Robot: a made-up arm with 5 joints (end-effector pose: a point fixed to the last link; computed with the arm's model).
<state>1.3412 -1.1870 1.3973 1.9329 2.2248</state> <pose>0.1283 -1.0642 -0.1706 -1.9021 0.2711 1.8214</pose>
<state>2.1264 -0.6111 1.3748 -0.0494 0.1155</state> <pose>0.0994 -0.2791 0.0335 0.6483 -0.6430 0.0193</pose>
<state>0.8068 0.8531 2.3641 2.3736 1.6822</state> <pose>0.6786 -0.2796 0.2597 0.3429 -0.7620 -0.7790</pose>
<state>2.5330 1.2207 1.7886 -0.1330 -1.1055</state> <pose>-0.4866 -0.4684 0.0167 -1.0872 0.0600 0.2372</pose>
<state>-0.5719 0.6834 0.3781 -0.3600 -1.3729</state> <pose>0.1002 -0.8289 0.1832 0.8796 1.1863 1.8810</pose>
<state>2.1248 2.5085 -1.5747 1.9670 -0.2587</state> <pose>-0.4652 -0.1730 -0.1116 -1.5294 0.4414 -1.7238</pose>
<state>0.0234 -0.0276 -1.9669 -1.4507 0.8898</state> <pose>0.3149 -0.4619 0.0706 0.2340 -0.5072 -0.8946</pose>
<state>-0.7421 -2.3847 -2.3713 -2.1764 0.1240</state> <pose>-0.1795 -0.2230 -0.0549 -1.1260 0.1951 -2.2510</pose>
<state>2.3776 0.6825 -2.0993 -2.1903 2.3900</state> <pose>-0.2284 -0.6641 0.7174 1.8599 -1.6603 -0.8808</pose>
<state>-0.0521 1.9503 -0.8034 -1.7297 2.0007</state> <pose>0.4468 -0.0974 -0.1459 -0.8512 -0.3159 -0.0245</pose>
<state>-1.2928 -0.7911 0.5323 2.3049 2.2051</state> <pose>0.3622 -1.0481 0.2883 0.0556 -1.1240 -2.0484</pose>
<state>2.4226 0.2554 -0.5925 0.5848 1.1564</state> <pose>-0.6142 -0.3770 0.3504 -1.3515 2.4653 -0.6087</pose>
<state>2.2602 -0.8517 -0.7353 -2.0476 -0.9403</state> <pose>-0.0892 -0.2813 -0.4196 0.3846 -1.2411 0.9999</pose>
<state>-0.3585 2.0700 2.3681 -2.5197 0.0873</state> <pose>-0.1676 0.0499 -0.0362 1.6476 -0.5494 1.3005</pose>
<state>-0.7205 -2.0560 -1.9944 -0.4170 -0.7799</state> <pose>-0.3973 -0.4777 0.2030 -1.8892 0.2314 -0.3422</pose>
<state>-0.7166 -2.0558 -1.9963 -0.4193 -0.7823</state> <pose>-0.3984 -0.4772 0.2012 -1.8875 0.2310 -0.3444</pose>
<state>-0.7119 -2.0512 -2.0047 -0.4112 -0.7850</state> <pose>-0.3976 -0.4828 0.2038 -1.8963 0.2220 -0.3323</pose>
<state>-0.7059 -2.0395 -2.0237 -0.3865 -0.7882</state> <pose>-0.3933 -0.4979 0.2138 -1.9219 0.1989 -0.2975</pose>
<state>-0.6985 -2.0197 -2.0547 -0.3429 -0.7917</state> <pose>-0.3837 -0.5230 0.2324 -1.9660 0.1582 -0.2371</pose>
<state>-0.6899 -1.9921 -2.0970 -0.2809 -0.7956</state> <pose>-0.3663 -0.5559 0.2596 -2.0271 0.0989 -0.1524</pose>
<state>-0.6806 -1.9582 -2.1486 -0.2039 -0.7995</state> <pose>-0.3396 -0.5919 0.2941 -2.1006 0.0212 -0.0485</pose>
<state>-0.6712 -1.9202 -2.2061 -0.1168 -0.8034</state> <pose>-0.3036 -0.6253 0.3337 -2.1806 -0.0717 0.0673</pose>
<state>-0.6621 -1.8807 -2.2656 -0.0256 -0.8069</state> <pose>-0.2608 -0.6513 0.3749 -2.2605 -0.1752 0.1863</pose>
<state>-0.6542 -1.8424 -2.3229 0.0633 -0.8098</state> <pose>-0.2157 -0.6671 0.4146 -2.3345 -0.2819 0.3002</pose>
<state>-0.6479 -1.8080 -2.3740 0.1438 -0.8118</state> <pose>-0.1732 -0.6729 0.4495 -2.3977 -0.3836 0.4013</pose>
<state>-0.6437 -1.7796 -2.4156 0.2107 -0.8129</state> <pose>-0.1375 -0.6716 0.4774 -2.4470 -0.4714 0.4841</pose>
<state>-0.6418 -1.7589 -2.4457 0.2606 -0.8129</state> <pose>-0.1109 -0.6670 0.4973 -2.4813 -0.5387 0.5452</pose>
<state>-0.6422 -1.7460 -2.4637 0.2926 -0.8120</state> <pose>-0.0936 -0.6625 0.5095 -2.5009 -0.5822 0.5847</pose>
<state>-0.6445 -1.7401 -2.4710 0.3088 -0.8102</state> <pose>-0.0844 -0.6598 0.5153 -2.5084 -0.6036 0.6052</pose>
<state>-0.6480 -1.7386 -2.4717 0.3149 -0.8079</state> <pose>-0.0801 -0.6587 0.5171 -2.5086 -0.6107 0.6139</pose>
